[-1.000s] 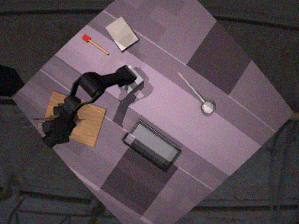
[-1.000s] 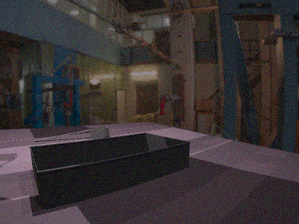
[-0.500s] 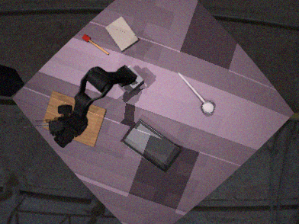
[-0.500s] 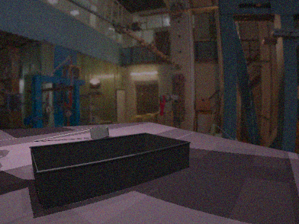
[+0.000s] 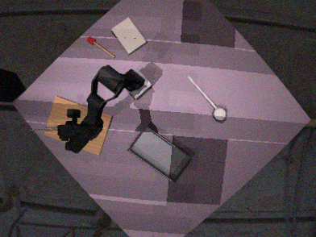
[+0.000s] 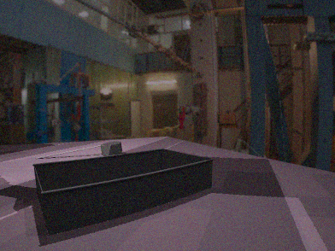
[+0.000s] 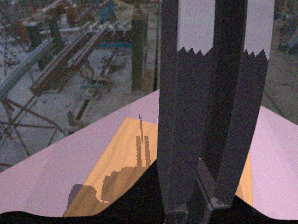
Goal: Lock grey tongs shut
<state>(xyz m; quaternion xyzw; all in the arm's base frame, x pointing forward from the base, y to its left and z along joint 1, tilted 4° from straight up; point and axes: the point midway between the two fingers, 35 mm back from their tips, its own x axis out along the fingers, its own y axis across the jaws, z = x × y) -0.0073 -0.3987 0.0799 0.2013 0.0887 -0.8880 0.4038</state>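
Right now the wooden board is 160 mm below my gripper tip. Also, from my gripper tip: roasting tin (410 mm ahead, 300 mm to the left, 140 mm below); pale flat block (540 mm to the left, 230 mm behind, 160 mm below).
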